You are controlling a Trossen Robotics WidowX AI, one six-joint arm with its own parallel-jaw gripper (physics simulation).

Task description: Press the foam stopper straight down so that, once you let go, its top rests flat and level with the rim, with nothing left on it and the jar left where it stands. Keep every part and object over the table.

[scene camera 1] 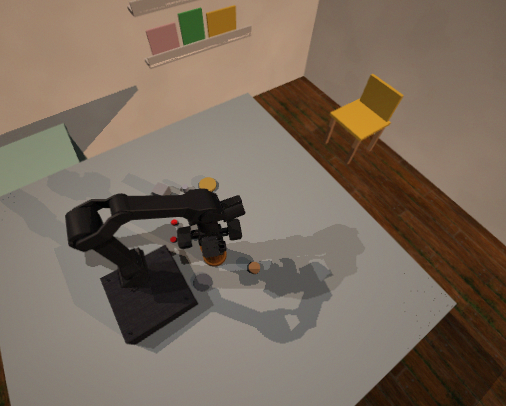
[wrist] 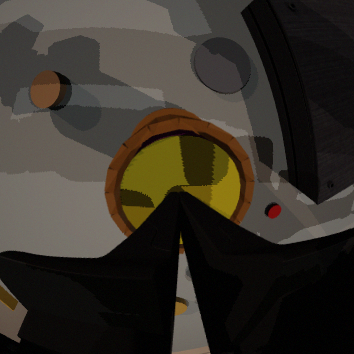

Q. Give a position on a brown disc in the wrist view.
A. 48, 87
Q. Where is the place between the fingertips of my gripper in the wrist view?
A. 177, 199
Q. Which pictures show my gripper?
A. Scene camera 1 and the wrist view: all of them.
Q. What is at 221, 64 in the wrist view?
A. A dark translucent disc.
